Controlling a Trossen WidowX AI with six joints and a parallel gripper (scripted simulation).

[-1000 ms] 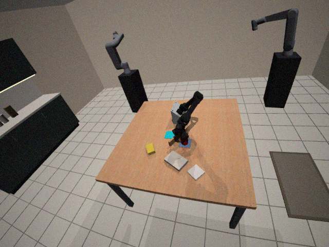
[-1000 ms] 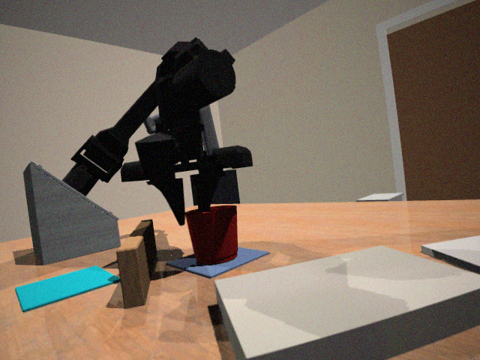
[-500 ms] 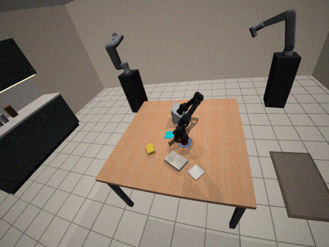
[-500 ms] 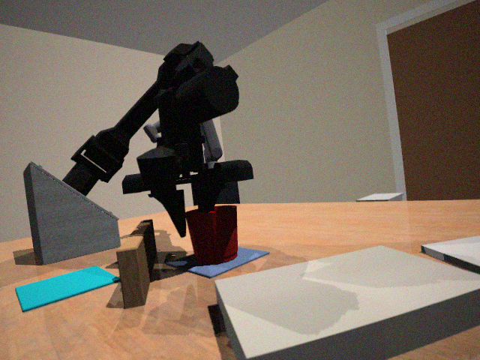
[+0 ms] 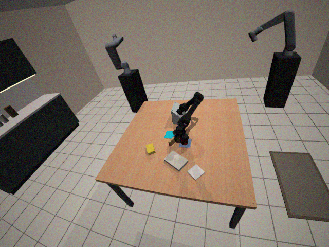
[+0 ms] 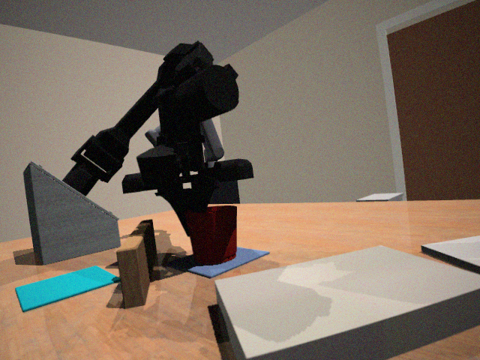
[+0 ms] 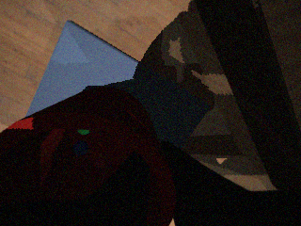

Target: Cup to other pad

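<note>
The green marble is 4 cm ahead of my gripper tip, 2 cm to the left of it and 2 cm below it. Round my gripper tip: cyan pad 6 cm behind, 16 cm to the right, 5 cm below; red cup 2 cm ahead, 2 cm to the left; brown wooden block 2 cm behind, 7 cm to the right, 2 cm below.
</note>
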